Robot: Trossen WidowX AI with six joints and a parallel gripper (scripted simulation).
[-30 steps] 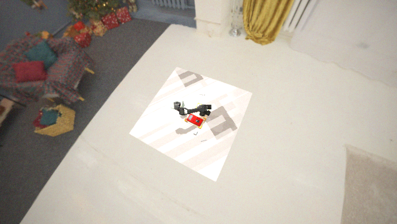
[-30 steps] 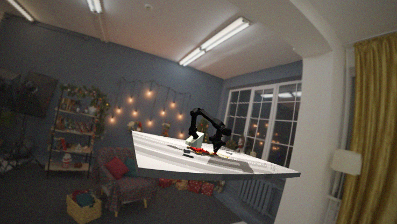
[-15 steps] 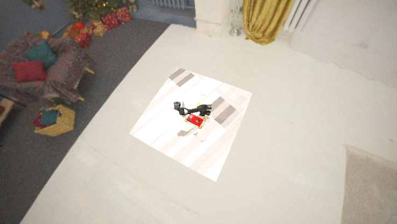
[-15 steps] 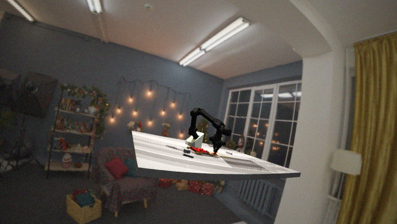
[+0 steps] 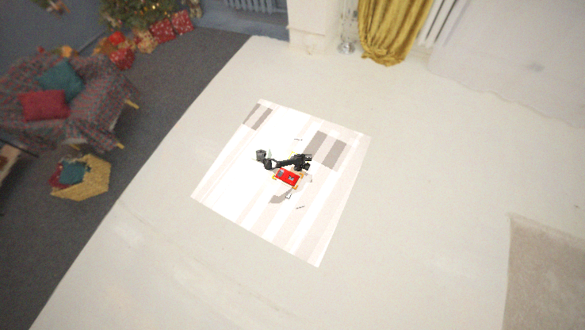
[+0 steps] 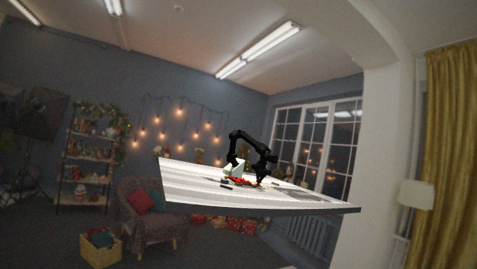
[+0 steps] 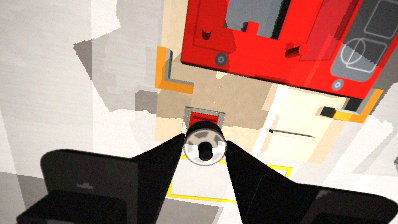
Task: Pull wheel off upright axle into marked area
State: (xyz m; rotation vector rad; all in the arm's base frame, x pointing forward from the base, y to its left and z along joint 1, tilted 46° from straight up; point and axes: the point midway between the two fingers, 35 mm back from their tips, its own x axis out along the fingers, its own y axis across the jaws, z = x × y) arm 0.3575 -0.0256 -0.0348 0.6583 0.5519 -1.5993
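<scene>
Right now the black axle is 10 mm below my gripper tip. Also, from my gripper tip: wheel: right at my gripper tip; thin rod: 330 mm to the right, 130 mm ahead, 30 mm below.
</scene>
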